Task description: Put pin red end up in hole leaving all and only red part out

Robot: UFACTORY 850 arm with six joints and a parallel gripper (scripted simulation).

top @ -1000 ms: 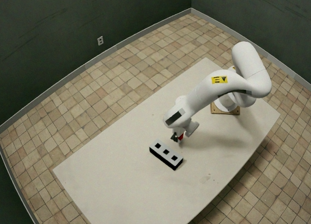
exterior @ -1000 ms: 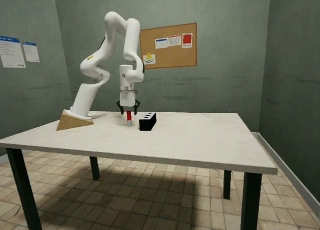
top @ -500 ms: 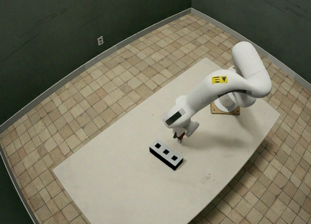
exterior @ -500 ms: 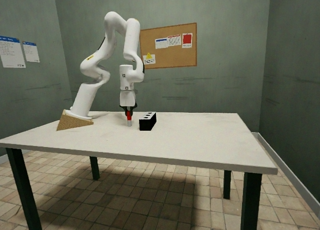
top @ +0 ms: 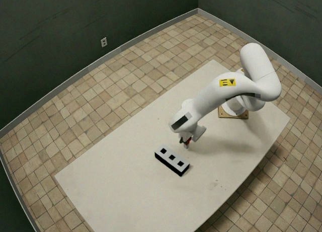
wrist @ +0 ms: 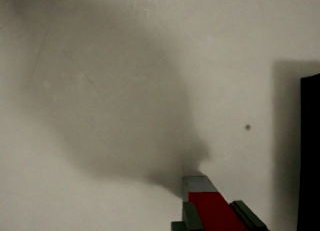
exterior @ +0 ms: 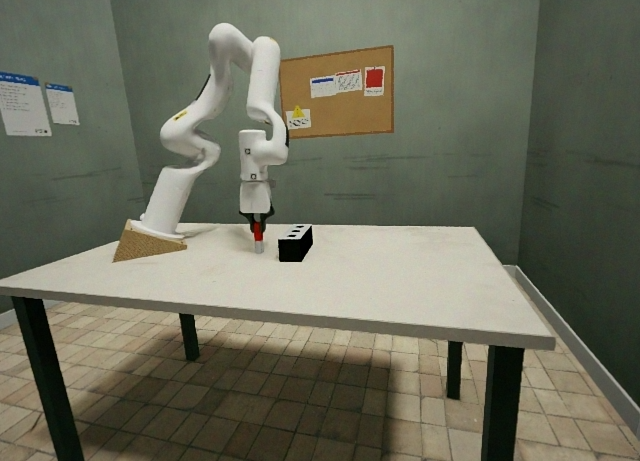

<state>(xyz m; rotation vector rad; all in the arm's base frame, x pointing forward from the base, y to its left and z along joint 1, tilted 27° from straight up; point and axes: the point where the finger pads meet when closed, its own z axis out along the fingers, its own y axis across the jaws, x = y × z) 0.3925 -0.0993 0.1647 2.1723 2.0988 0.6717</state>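
Right now my hand is 13 cm short of the black block, 1 cm to the right of it and 5 cm above it. The rest, counted from my hand: pin: 1 cm below.
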